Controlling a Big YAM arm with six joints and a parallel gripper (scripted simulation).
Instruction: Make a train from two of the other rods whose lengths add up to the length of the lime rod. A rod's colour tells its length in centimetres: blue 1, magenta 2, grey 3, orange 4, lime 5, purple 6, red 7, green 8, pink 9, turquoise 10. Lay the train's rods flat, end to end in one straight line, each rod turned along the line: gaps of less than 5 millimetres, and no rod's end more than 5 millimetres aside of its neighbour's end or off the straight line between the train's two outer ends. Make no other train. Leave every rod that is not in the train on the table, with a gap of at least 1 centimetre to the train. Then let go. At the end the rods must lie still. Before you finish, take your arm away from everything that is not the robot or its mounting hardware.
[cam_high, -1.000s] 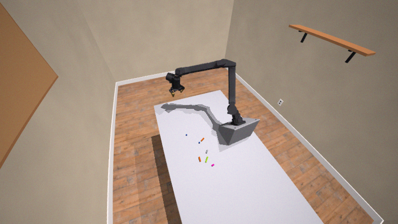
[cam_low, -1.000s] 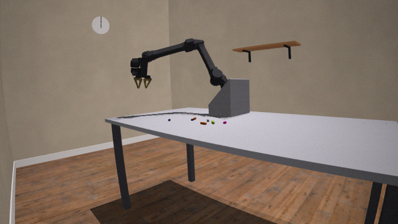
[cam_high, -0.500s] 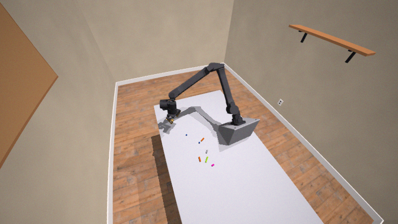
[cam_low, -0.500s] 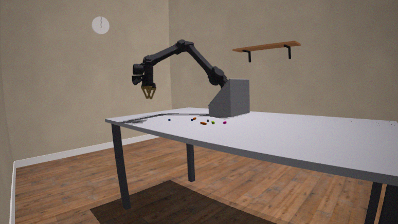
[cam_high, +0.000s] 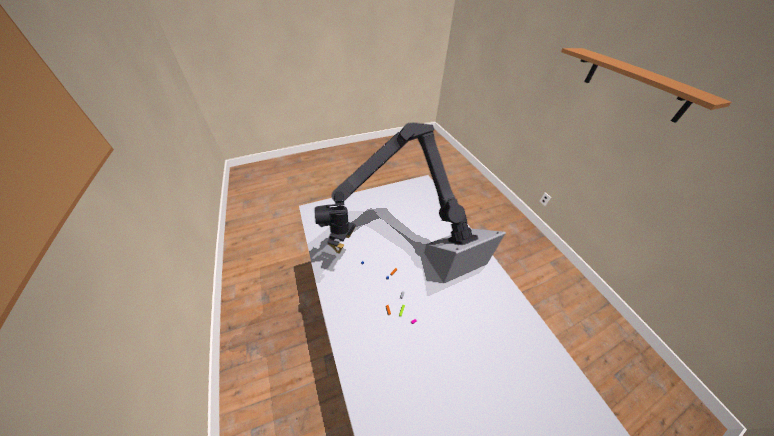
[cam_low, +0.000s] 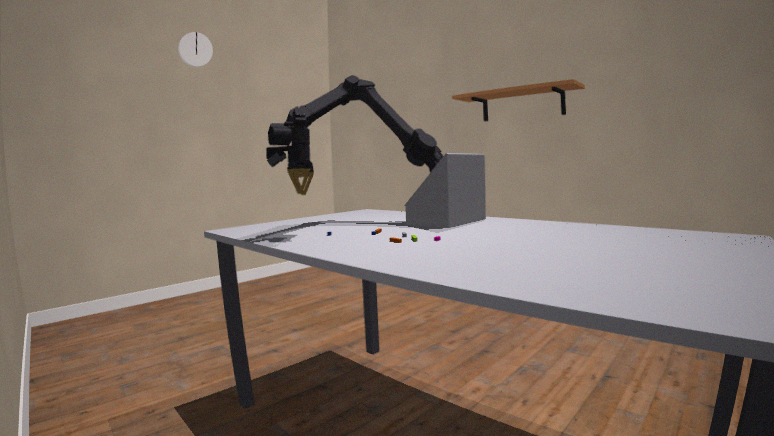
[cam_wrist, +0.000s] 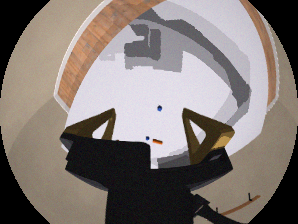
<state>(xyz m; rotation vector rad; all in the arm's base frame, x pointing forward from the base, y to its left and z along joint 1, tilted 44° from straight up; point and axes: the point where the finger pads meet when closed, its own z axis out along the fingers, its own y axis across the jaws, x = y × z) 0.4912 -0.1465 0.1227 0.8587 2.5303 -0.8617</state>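
Now: hand 180 mm past the grey rod, 260 mm to the right of it and 140 mm above it. The rest, counted from my hand: magenta rod (180 mm behind, 380 mm to the left, 140 mm below); lime rod (150 mm behind, 320 mm to the left, 140 mm below).
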